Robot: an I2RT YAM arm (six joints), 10 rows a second.
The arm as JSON. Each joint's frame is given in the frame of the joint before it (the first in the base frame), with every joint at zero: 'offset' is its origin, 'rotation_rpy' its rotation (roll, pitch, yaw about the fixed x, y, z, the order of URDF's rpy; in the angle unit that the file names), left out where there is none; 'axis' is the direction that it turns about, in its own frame. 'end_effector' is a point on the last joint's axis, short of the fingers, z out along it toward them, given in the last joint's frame.
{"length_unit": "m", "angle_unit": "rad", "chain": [
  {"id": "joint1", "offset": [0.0, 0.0, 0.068], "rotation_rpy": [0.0, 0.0, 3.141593], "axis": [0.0, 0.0, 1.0]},
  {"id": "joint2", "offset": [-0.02, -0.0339, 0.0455], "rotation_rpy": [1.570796, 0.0, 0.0], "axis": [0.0, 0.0, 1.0]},
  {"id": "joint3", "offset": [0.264, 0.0, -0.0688], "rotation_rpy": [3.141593, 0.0, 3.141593], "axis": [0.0, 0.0, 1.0]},
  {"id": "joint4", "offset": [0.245, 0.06, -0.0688], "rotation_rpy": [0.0, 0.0, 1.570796], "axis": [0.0, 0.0, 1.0]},
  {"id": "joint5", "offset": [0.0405, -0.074, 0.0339], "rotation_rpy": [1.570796, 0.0, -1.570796], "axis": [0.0, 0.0, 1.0]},
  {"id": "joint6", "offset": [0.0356, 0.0, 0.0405], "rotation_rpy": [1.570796, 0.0, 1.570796], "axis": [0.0, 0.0, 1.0]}
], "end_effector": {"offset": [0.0, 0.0, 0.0], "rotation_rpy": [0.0, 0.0, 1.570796]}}
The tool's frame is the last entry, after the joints.
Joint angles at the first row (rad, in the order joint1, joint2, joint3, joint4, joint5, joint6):
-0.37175, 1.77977, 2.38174, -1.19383, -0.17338, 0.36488
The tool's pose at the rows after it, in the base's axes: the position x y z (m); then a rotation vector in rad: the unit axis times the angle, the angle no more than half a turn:
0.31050, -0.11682, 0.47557, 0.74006, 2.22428, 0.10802
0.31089, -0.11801, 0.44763, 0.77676, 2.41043, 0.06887
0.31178, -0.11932, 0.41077, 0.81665, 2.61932, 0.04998
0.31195, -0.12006, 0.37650, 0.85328, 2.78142, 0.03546
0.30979, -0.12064, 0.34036, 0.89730, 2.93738, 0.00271
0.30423, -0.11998, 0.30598, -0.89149, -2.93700, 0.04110
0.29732, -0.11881, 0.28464, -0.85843, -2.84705, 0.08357
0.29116, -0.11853, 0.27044, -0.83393, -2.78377, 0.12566
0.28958, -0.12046, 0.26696, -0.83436, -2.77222, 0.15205
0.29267, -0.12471, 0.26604, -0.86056, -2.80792, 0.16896
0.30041, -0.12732, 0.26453, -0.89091, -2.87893, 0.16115
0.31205, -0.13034, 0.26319, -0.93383, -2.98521, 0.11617
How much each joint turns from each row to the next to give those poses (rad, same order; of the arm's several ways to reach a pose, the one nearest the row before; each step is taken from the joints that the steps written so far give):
-0.00037, 0.01410, -0.02595, -0.14535, 0.05875, -0.04654
0.00038, 0.01221, -0.06409, -0.11176, 0.03090, -0.04043
-0.00037, 0.00691, -0.12048, -0.08357, 0.02175, -0.03318
0.00035, 0.00301, -0.12827, -0.03352, 0.02097, -0.01643
-0.00035, 0.00651, -0.13575, -0.01758, 0.03395, -0.00722
-0.00003, 0.00381, -0.13618, 0.00038, 0.03929, -0.00269
-0.00037, -0.00001, -0.09041, -0.00192, 0.03663, 0.00038
-0.00230, -0.00001, -0.06220, -0.00152, 0.03548, 0.00038
-0.00534, 0.00003, -0.01487, 0.00689, 0.01983, 0.00000
-0.00800, -0.00079, -0.00077, 0.04385, 0.00725, 0.00001
0.00001, 0.00000, -0.00079, 0.07631, -0.01450, -0.00038
0.00036, 0.00001, -0.00189, 0.11102, -0.04196, -0.00001

